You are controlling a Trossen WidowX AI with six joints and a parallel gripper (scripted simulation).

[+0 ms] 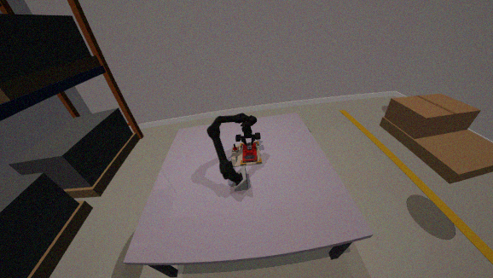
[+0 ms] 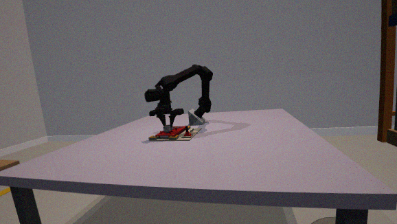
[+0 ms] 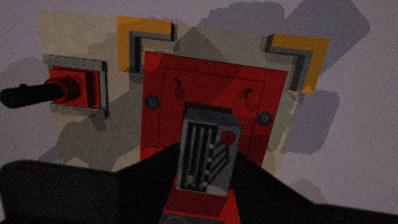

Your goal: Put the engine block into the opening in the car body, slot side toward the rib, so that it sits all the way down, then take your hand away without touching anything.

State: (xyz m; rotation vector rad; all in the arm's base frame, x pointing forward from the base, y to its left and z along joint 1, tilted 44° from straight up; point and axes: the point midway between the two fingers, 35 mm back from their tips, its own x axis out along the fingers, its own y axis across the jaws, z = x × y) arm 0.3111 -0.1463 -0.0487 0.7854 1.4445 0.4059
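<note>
Right now the grey engine block is 1 cm below my gripper tip. Round my gripper tip: beige base plate 4 cm below, 3 cm to the left, 3 cm behind.
</note>
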